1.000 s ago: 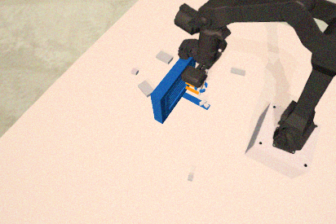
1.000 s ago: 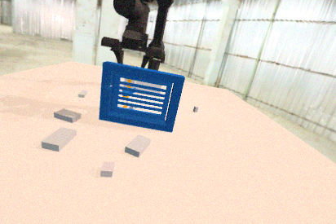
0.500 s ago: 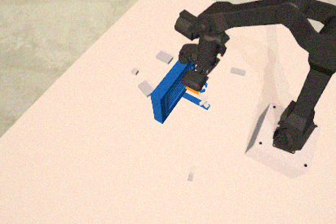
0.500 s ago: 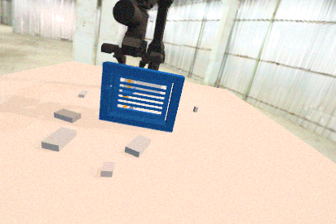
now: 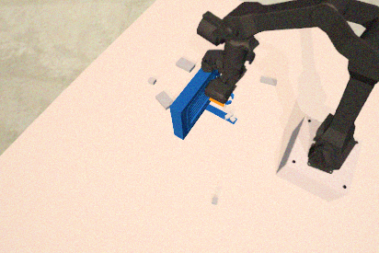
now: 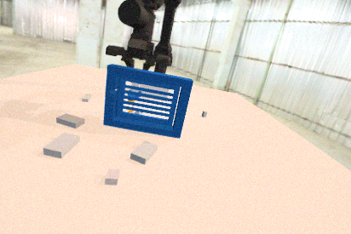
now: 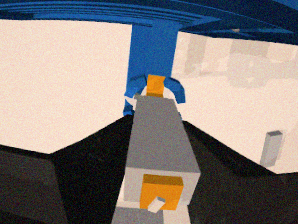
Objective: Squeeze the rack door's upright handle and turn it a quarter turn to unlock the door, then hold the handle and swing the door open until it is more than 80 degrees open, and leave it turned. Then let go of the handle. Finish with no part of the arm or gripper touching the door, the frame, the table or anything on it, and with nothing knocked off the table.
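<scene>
Now: gripper tip 80 mm past the tiny block, 290 mm to the right of it and 100 mm above it.
</scene>
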